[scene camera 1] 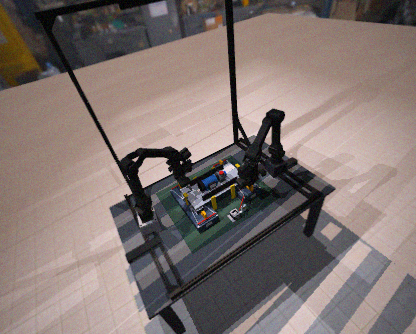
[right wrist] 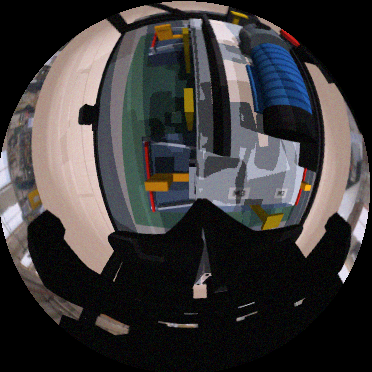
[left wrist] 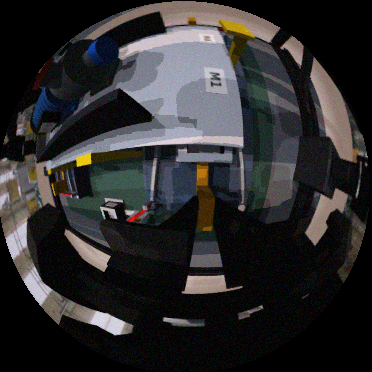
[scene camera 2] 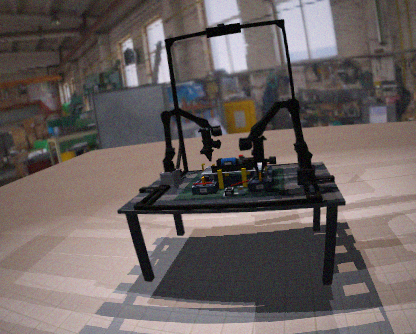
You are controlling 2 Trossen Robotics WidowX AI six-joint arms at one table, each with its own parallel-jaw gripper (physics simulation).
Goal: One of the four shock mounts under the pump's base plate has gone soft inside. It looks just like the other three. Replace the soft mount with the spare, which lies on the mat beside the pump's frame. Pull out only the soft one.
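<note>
My left gripper [scene camera 1: 249, 187] [scene camera 2: 259, 170] [left wrist: 203, 200] is shut on the orange handle [left wrist: 202, 192] of the mount under the base plate [left wrist: 175, 80] [right wrist: 270, 177] at the label M1 [left wrist: 215, 80]. This mount's grey body [left wrist: 205, 154] sits under the plate edge, partly hidden. A red bar [left wrist: 137, 215] stands swung to the left of that bay. My right gripper [scene camera 1: 185, 180] [scene camera 2: 209, 157] [right wrist: 200, 202] is shut and empty, above the plate's left end. The M3 mount's orange handle [right wrist: 157, 185] sticks out past an upright red bar [right wrist: 147, 160]. A small white-and-black block [scene camera 1: 234, 215] [scene camera 2: 229, 191] [left wrist: 112, 210] lies in front of the frame; I cannot tell whether it is the spare.
The blue pump motor [scene camera 1: 209, 181] [scene camera 2: 228, 161] [right wrist: 282, 77] stands on the plate. Yellow posts [scene camera 1: 214, 202] [scene camera 2: 244, 177] [right wrist: 188, 107] rise along the frame's side. A yellow handle [left wrist: 237, 32] stands at the plate's upper right in the left wrist view. The green mat [scene camera 1: 172, 220] lies under the frame.
</note>
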